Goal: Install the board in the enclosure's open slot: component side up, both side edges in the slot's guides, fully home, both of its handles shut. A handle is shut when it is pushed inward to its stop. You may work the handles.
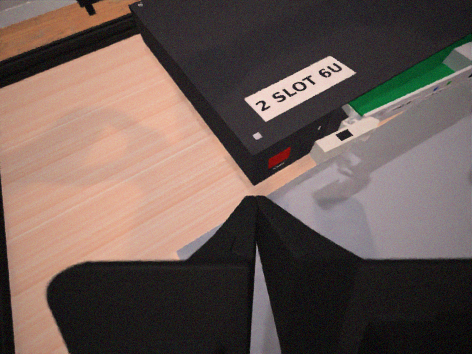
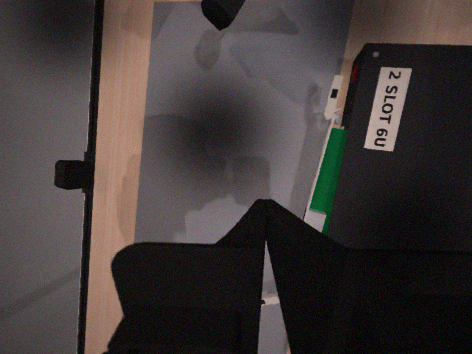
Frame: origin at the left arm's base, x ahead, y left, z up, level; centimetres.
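Seen in the pictures: left gripper, fingertip midpoint: [image 1: 254, 204]; right gripper, fingertip midpoint: [image 2: 264, 207].
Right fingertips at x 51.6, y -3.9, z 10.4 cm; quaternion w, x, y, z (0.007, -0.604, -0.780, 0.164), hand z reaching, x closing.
Observation:
Pixels of each thing's top centre, then the offset from my right fingertips to it. "spot": a spot on its surface instead. Level surfaces: height alone.
- black enclosure at its top centre: [image 2: 451, 255] dx +2.3, dy +20.8, dz -15.9 cm
- green board at a spot on its surface: [image 1: 400, 90] [image 2: 331, 166] spot: dx -3.5, dy +6.1, dz -17.2 cm
- handle at a spot on its surface: [image 2: 271, 300] spot: dx +17.0, dy +4.7, dz -17.2 cm
- red power switch at a spot on its surface: [image 1: 279, 158] [image 2: 354, 73] spot: dx -15.2, dy +5.1, dz -18.2 cm
- grey mat at its surface level: dz -20.7 cm
- wooden table at its surface level: dz -20.9 cm
The black enclosure [image 1: 215, 65] [image 2: 425, 190] bears a "2 SLOT 6U" label. The green board [image 1: 400, 90] [image 2: 330, 170] lies component side up, partly in the slot, its front edge standing out from the enclosure. The pale handle near the red switch [image 1: 345, 137] [image 2: 333, 97] lies roughly along the enclosure's front, a little out from it. A small pale piece, perhaps the other handle [image 2: 271, 300], shows between the right fingers, mostly hidden. My left gripper [image 1: 254, 204] is shut and empty, in front of the enclosure's switch corner. My right gripper [image 2: 264, 207] is shut and empty, in front of the board. The guides are hidden.
The red power switch [image 1: 279, 158] [image 2: 355, 72] is on the enclosure's front corner. A grey mat [image 1: 425, 200] [image 2: 170, 100] lies in front of the enclosure on the wooden table [image 1: 100, 200] [image 2: 120, 75]. A black rail [image 1: 65, 52] [image 2: 96, 100] runs along the table's edge, with a black block [image 2: 72, 174] on it.

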